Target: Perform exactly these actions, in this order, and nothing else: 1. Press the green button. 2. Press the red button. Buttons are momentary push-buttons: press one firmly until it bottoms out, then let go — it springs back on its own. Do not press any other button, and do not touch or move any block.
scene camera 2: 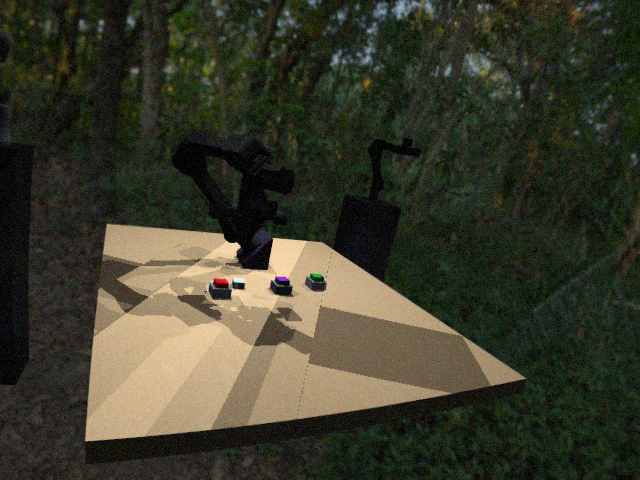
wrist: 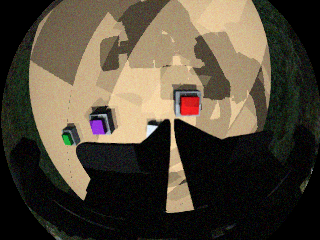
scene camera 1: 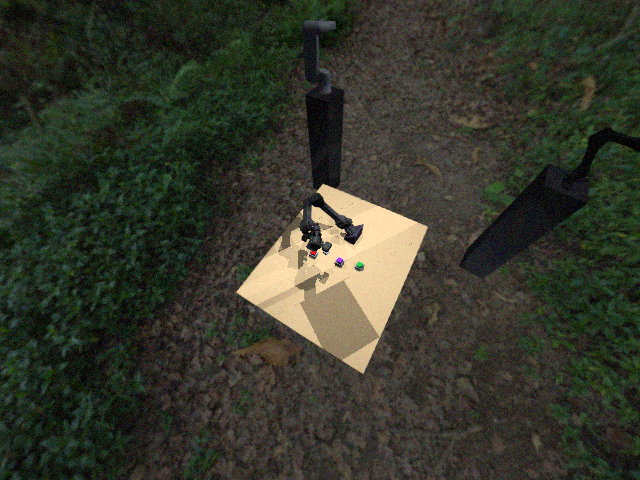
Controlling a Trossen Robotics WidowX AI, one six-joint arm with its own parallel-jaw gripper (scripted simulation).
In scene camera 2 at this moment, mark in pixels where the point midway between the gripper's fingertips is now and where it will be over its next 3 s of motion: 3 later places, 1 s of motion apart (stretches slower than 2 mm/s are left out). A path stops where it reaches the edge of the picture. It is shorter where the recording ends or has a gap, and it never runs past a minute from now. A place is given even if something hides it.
My gripper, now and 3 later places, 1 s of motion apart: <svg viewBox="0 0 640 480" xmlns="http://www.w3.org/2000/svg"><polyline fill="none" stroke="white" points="244,248 221,277 220,280 329,256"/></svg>
